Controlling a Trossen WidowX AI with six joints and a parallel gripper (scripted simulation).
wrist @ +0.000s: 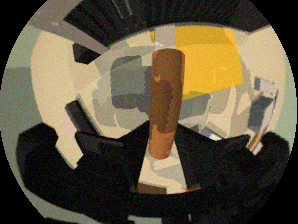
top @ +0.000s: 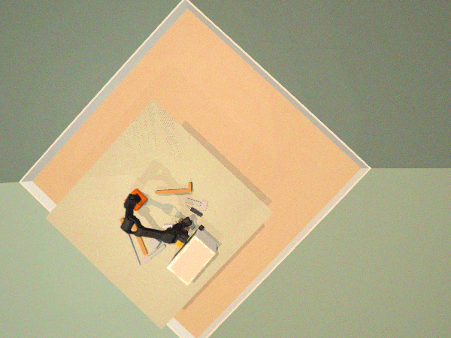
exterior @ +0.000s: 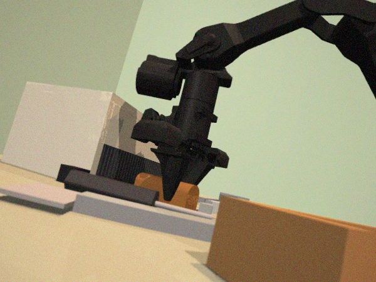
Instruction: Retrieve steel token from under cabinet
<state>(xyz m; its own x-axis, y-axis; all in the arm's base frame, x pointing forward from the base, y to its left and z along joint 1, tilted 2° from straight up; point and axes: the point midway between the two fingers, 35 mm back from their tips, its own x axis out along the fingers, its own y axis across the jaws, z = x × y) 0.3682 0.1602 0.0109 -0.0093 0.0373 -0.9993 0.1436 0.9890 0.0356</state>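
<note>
My gripper tip is now 12 cm to the right of the dark screwdriver and 4 cm past it. Also, from my gripper tip: token (26 cm ahead, 7 cm to the right); then orange stick (35 cm to the right, 12 cm behind).
</note>
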